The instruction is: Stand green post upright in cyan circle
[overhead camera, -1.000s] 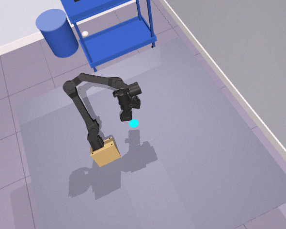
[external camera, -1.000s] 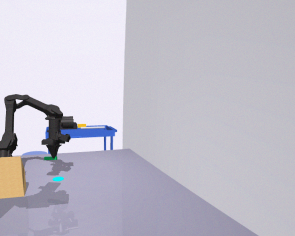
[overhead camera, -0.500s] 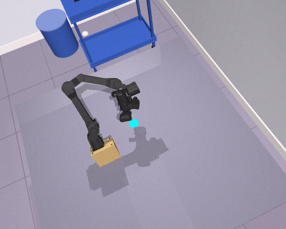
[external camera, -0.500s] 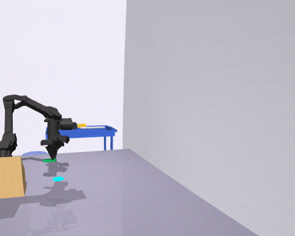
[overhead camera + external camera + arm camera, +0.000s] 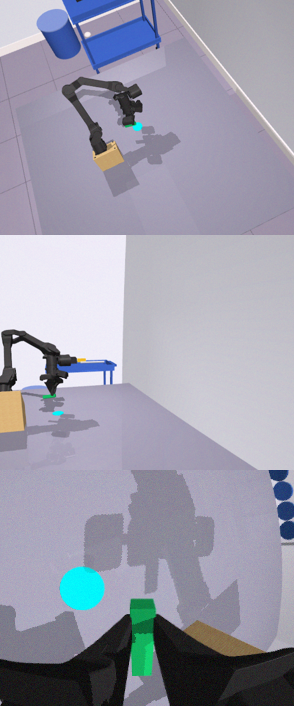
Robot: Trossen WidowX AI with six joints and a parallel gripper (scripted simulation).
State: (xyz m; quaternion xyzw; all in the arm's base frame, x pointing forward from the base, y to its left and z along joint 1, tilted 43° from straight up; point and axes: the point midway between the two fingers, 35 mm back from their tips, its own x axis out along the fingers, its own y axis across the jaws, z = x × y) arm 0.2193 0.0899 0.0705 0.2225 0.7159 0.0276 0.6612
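Now: gripper tip 11 cm above the cyan circle, 4 cm to the right of it and 2 cm short of it. The rest, counted from my gripper tip: green post (2 cm behind, 1 cm to the left).
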